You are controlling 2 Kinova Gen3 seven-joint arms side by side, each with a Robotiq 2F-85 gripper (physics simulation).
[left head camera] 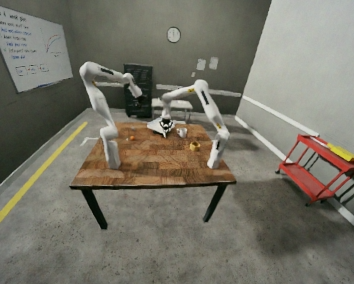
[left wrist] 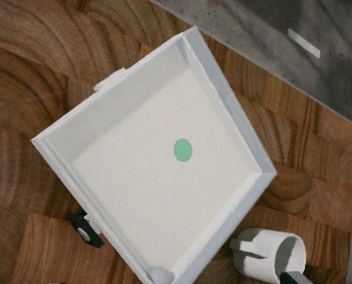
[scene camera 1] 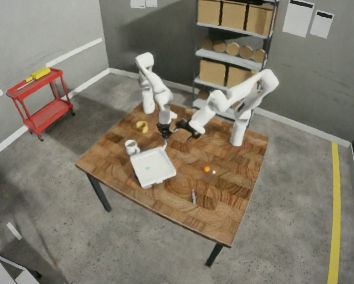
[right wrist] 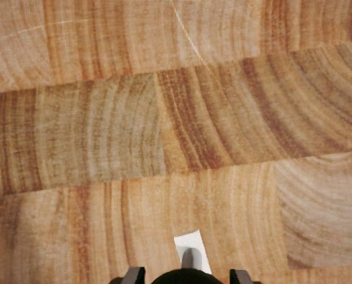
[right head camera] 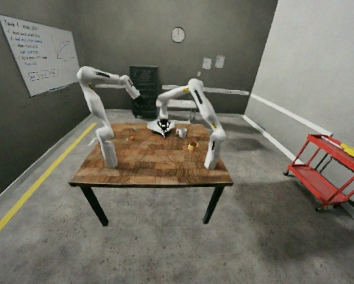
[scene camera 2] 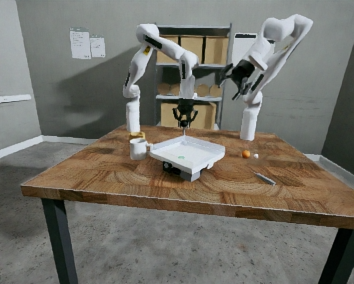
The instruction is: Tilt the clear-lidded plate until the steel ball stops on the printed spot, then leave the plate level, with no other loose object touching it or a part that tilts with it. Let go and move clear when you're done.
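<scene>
The plate (scene camera 1: 161, 176) (scene camera 2: 205, 156) (left wrist: 120, 175) is a square white walled tray on a low base; its lid is hard to see. The green spot (scene camera 1: 148, 168) (scene camera 2: 181, 157) (left wrist: 183, 150) is printed on its floor. The steel ball (left wrist: 161, 275) lies in the plate's bottom corner in the left wrist view, well away from the spot. My right gripper (scene camera 2: 185, 124) (right wrist: 187, 277) is shut on the black knob, above a thin grey stem (right wrist: 191, 257) and white tab (right wrist: 200, 245) at the plate's back corner. My left gripper (scene camera 2: 228, 91) is open, empty and raised above the table. The plate's exact tilt is unclear.
A white mug (scene camera 1: 131, 146) (scene camera 2: 138, 149) (left wrist: 265, 260) stands beside the plate, with a narrow gap in the left wrist view. A yellow ring (left head camera: 194, 148) lies behind the mug in scene camera 2. An orange ball (scene camera 2: 245, 154), small white ball (scene camera 2: 256, 156) and grey bar (scene camera 2: 265, 178) lie right.
</scene>
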